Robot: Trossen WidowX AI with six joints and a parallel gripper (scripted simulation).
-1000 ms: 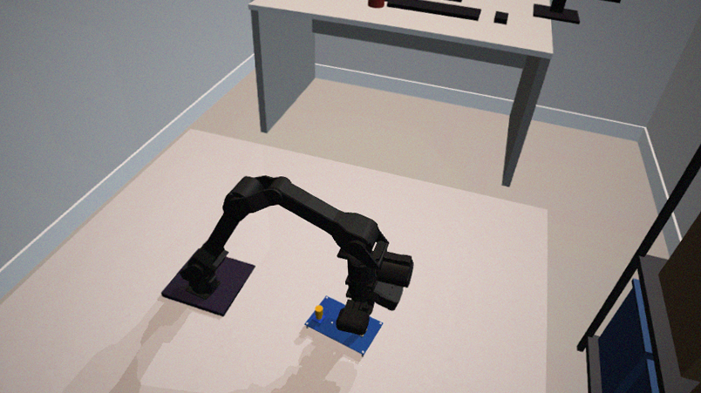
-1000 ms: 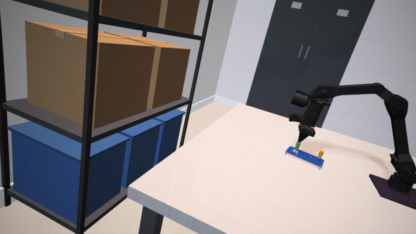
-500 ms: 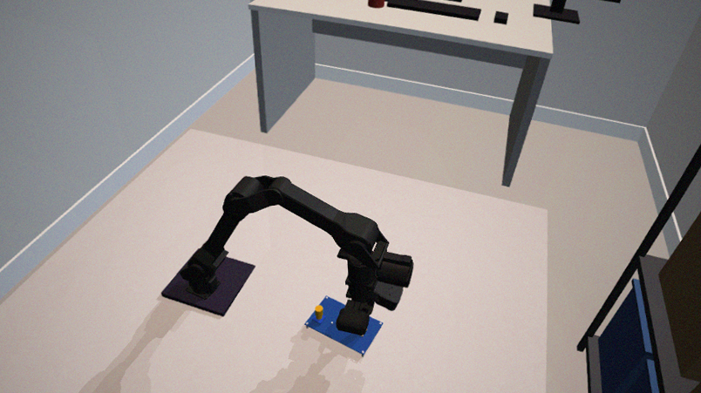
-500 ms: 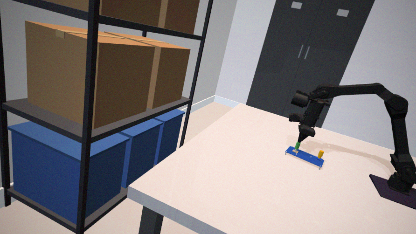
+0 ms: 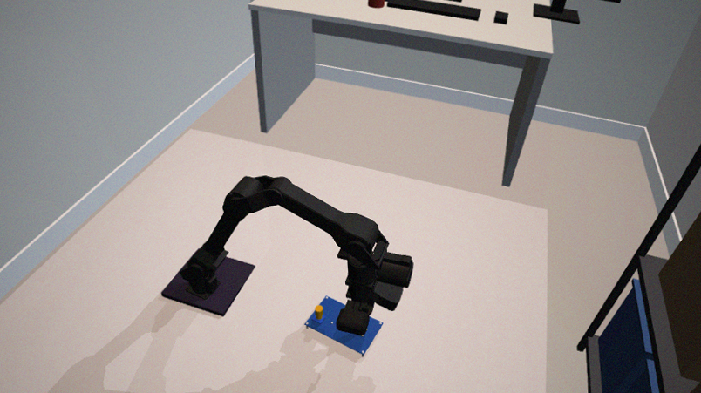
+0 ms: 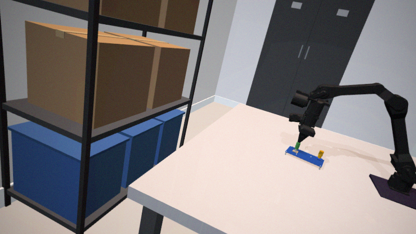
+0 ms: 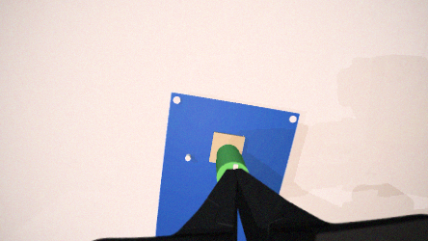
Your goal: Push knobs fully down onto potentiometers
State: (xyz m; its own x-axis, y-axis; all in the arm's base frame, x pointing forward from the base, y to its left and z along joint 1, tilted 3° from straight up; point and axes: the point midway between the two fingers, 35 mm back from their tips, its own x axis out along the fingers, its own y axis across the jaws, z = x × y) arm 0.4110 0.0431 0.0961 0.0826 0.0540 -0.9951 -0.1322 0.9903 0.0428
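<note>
Now: the green knob 10 mm below my gripper tip. From my gripper tip the other things lie so: yellow knob (100 mm behind, 10 mm to the right, 20 mm below).
</note>
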